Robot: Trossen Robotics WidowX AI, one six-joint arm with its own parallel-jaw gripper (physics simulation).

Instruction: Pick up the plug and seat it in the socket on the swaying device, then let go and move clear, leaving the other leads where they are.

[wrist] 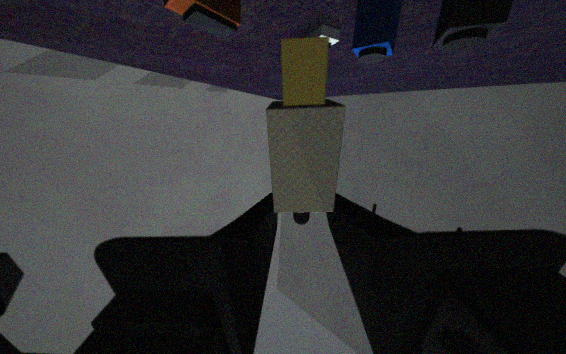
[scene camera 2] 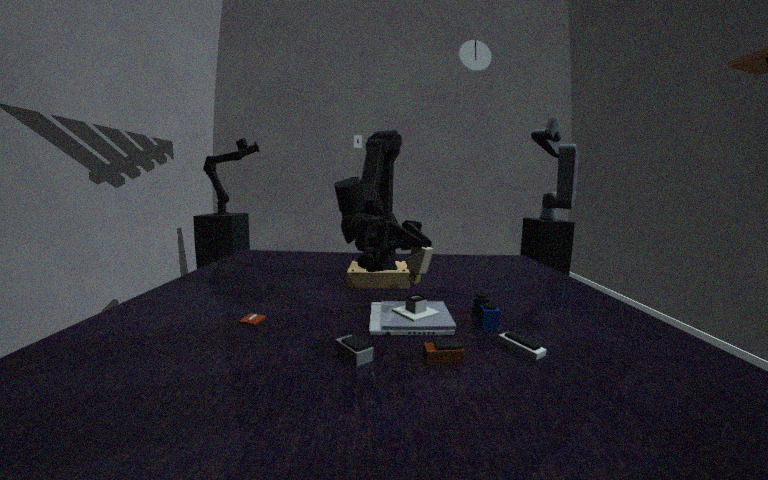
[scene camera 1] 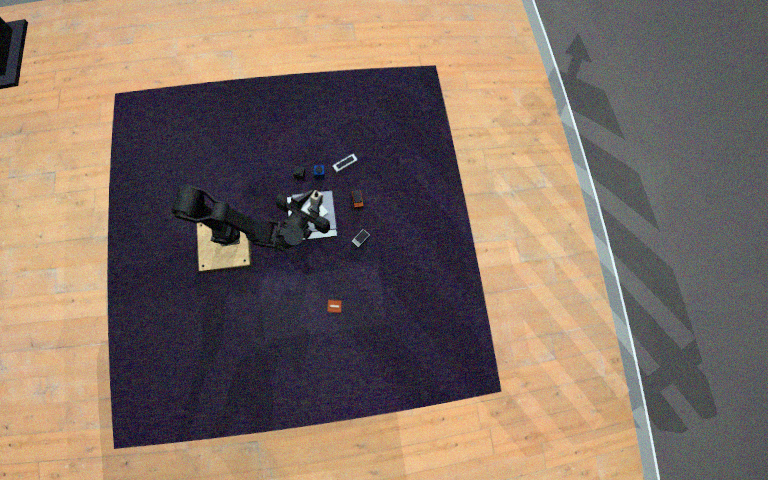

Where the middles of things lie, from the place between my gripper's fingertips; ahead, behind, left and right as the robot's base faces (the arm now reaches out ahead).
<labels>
Now: hand 130 mm above the device [scene camera 2: 416,313], 20 mm past it and 10 mm to the left of it. Also, from my hand: blue lead [wrist: 374,37] 140 mm below, 130 mm to the left, 20 mm ahead.
</labels>
